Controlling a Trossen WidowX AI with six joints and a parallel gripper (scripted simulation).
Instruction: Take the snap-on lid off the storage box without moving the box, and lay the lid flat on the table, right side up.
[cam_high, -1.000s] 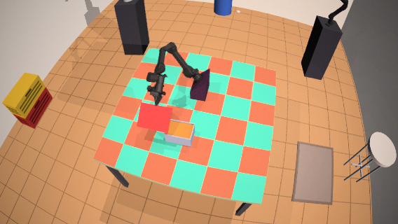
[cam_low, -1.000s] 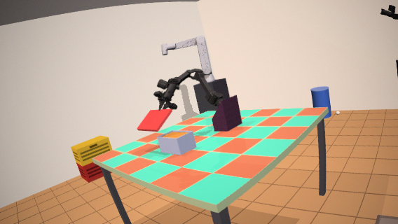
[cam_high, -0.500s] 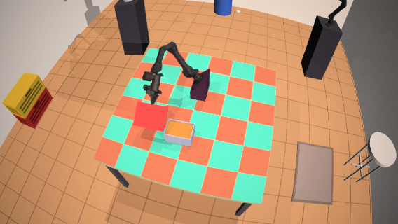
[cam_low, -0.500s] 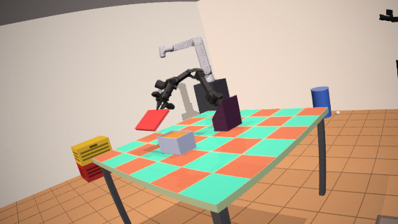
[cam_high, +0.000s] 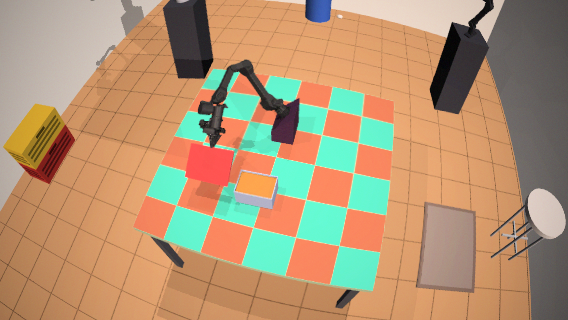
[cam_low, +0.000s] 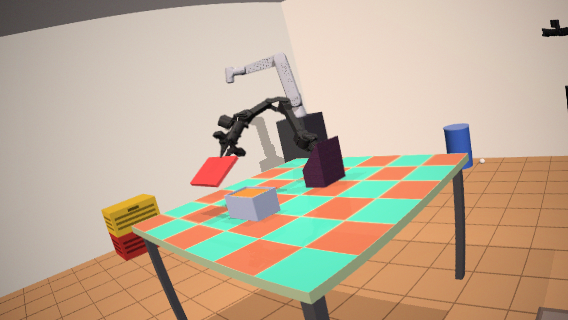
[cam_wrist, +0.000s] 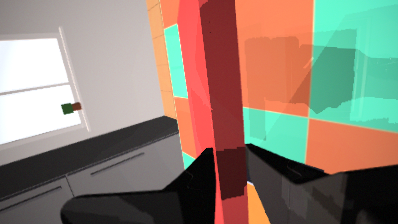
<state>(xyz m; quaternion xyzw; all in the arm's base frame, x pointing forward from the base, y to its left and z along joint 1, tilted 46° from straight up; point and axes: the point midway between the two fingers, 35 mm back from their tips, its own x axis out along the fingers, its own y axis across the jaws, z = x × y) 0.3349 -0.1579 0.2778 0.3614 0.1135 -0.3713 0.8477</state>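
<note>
Right now my gripper tip is 7 cm short of the red lid, 4 cm above it and 1 cm to the left of it. Also, from my gripper tip: grey storage box: 23 cm to the left, 18 cm below, 9 cm ahead.
</note>
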